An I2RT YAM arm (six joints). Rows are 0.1 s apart.
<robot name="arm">
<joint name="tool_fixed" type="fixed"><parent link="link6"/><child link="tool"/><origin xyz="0 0 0" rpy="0 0 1.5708"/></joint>
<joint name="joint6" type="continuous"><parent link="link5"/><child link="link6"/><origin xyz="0 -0.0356 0.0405" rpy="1.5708 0 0"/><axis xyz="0 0 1"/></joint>
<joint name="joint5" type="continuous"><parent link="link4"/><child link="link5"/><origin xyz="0.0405 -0.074 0.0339" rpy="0 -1.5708 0"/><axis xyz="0 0 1"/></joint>
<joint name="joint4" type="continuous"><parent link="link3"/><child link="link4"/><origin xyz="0.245 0.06 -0.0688" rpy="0 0 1.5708"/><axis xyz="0 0 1"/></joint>
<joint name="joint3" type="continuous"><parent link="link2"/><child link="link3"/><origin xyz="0 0.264 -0.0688" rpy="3.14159 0 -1.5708"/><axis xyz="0 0 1"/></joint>
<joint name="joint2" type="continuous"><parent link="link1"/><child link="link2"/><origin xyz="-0.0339 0.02 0.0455" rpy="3.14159 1.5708 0"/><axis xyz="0 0 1"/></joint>
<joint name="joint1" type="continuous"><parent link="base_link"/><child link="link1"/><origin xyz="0 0 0.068" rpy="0 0 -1.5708"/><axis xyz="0 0 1"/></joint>
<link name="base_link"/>
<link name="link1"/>
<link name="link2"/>
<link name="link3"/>
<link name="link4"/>
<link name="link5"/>
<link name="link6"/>
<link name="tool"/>
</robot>
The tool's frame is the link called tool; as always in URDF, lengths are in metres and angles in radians. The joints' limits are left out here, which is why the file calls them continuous.
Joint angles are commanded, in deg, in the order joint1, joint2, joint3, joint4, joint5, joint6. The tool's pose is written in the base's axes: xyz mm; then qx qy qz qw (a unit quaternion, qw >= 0). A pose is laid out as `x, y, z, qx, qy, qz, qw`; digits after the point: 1 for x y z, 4 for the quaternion.
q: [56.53, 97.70, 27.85, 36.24, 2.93, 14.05]
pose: 160.0, 238.7, 105.1, -0.3079, 0.8256, 0.2545, 0.3985
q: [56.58, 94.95, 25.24, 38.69, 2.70, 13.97]
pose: 154.5, 231.0, 111.1, -0.3054, 0.8149, 0.2675, 0.4136
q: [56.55, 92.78, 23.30, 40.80, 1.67, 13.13]
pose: 150.3, 225.6, 116.2, -0.3113, 0.8019, 0.2810, 0.4257
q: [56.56, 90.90, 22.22, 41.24, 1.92, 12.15]
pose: 147.8, 221.6, 120.6, -0.3149, 0.7944, 0.2811, 0.4367
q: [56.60, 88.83, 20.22, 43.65, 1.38, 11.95]
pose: 143.4, 215.9, 125.0, -0.3143, 0.7824, 0.2943, 0.4499
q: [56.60, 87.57, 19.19, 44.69, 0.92, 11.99]
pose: 141.0, 212.8, 127.6, -0.3137, 0.7762, 0.3026, 0.4556
